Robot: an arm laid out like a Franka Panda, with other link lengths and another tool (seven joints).
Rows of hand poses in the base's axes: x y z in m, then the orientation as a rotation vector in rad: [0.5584, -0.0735, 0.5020, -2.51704, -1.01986, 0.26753]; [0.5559, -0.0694, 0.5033, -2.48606, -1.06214, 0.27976]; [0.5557, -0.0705, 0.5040, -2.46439, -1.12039, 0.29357]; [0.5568, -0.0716, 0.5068, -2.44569, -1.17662, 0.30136]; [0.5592, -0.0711, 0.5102, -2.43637, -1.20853, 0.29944]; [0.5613, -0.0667, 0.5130, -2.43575, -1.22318, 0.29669]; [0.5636, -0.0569, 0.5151, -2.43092, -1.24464, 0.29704]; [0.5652, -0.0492, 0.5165, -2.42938, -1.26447, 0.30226]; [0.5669, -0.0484, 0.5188, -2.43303, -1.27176, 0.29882]
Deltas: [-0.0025, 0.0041, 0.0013, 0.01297, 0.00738, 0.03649]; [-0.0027, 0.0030, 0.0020, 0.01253, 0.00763, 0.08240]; [-0.0016, 0.0019, 0.0048, 0.01103, 0.00323, 0.12538]; [0.0008, 0.0024, 0.0082, 0.01084, -0.00378, 0.14850]; [0.0029, 0.0068, 0.0110, 0.00818, -0.00947, 0.15799]; [0.0052, 0.0166, 0.0131, 0.00598, -0.01377, 0.17342]; [0.0068, 0.0243, 0.0145, -0.00036, -0.01583, 0.18771]; [0.0085, 0.0251, 0.0168, -0.00442, -0.02133, 0.19117]
